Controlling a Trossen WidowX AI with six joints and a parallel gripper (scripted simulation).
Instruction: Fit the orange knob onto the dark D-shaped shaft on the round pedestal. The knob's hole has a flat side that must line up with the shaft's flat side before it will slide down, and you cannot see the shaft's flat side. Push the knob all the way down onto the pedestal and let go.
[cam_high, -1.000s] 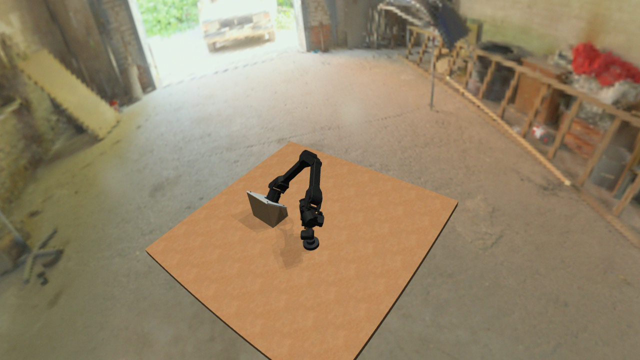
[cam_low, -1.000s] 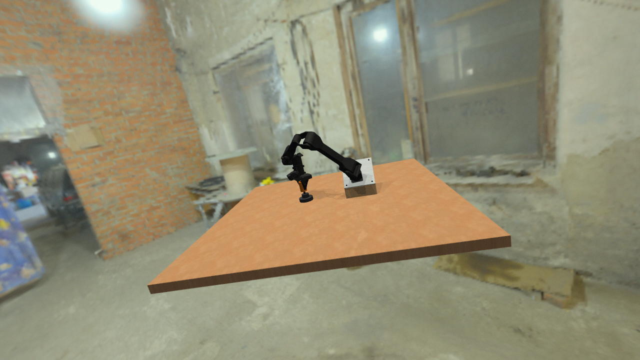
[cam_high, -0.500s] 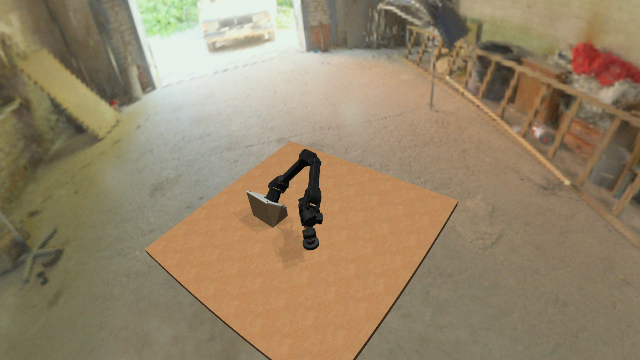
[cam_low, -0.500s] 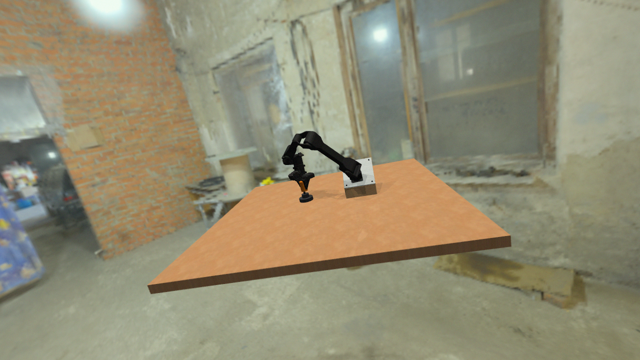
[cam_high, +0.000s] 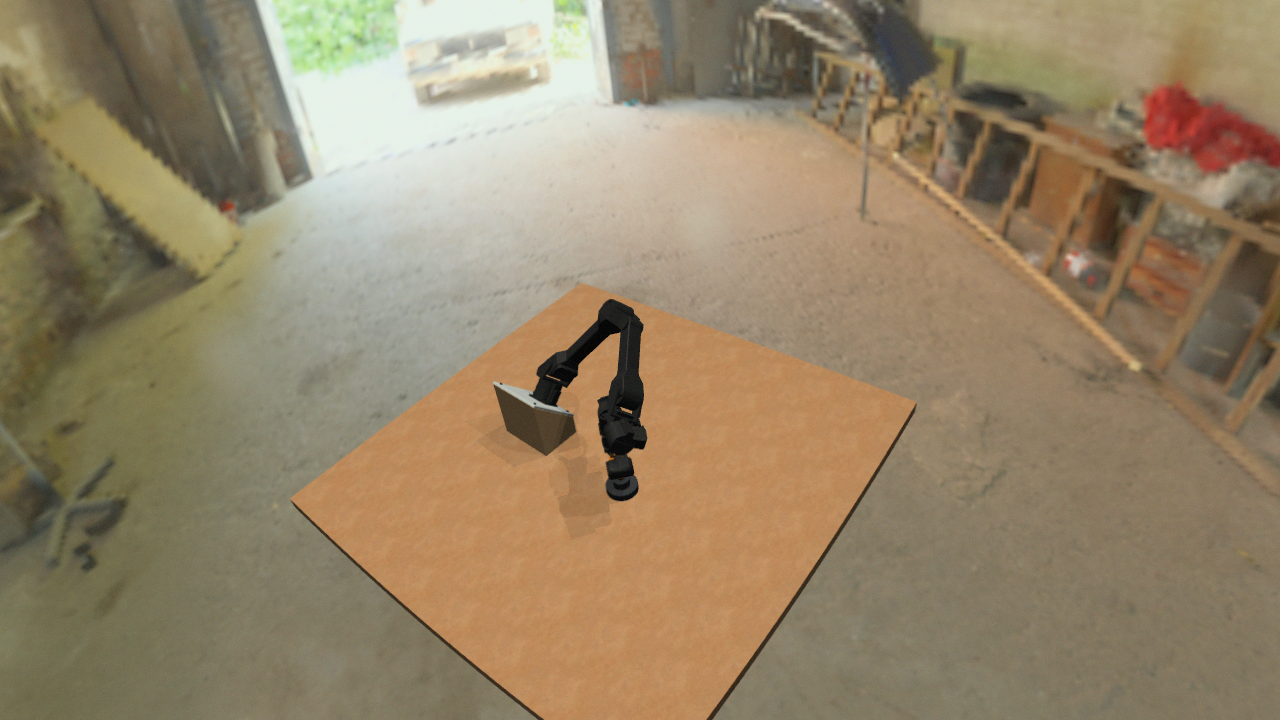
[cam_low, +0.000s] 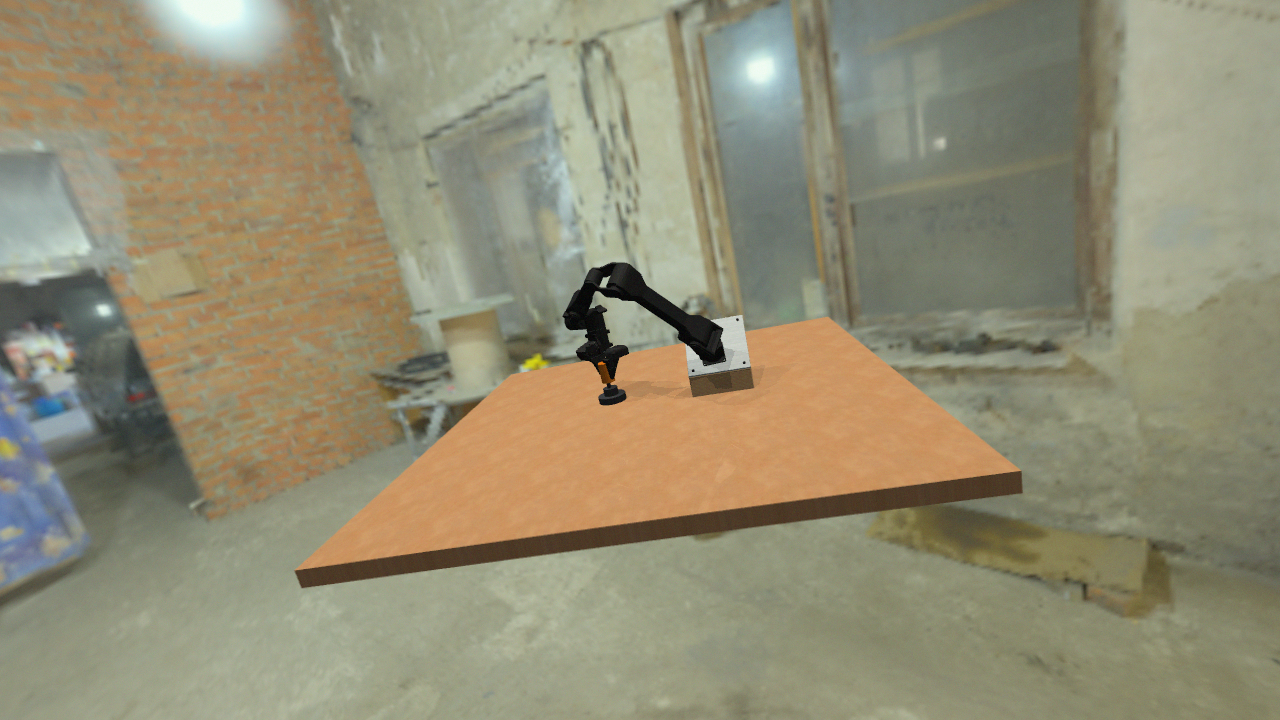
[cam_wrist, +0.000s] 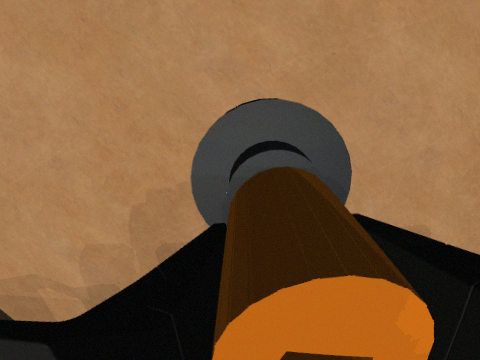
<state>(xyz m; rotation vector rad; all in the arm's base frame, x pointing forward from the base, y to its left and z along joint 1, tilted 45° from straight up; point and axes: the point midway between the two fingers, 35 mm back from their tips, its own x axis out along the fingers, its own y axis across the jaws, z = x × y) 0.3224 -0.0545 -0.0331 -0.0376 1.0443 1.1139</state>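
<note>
Right now the orange knob is 20 mm above my gripper tip. Round my gripper tip: pedestal: 40 mm below.
</note>
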